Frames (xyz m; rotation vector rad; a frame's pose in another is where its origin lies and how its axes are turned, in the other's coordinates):
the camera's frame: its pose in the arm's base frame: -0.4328 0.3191 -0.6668 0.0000 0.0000 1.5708
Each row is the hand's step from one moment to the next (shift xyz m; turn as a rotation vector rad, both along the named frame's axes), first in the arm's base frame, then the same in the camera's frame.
Working: the arm's base frame: its pose in the camera's frame: -0.3191 -0.4328 0.6668 0.0000 0.0000 -1.5708

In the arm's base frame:
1: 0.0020 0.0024 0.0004 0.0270 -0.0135 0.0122
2: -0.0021 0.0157 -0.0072 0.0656 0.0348 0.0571
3: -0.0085 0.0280 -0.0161 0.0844 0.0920 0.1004
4: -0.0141 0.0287 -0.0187 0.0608 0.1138 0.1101
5: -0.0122 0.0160 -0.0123 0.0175 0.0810 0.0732
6: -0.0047 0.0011 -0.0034 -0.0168 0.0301 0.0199
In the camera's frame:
1: 0.0024 -0.0020 0.0004 -0.0135 -0.0270 0.0122
2: 0.0157 0.0021 -0.0072 0.0348 -0.0656 0.0571
3: 0.0280 0.0085 -0.0161 0.0920 -0.0844 0.1004
4: 0.0287 0.0141 -0.0187 0.1138 -0.0608 0.1101
5: 0.0160 0.0122 -0.0123 0.0810 -0.0175 0.0732
6: 0.0011 0.0047 -0.0034 0.0301 0.0168 0.0199

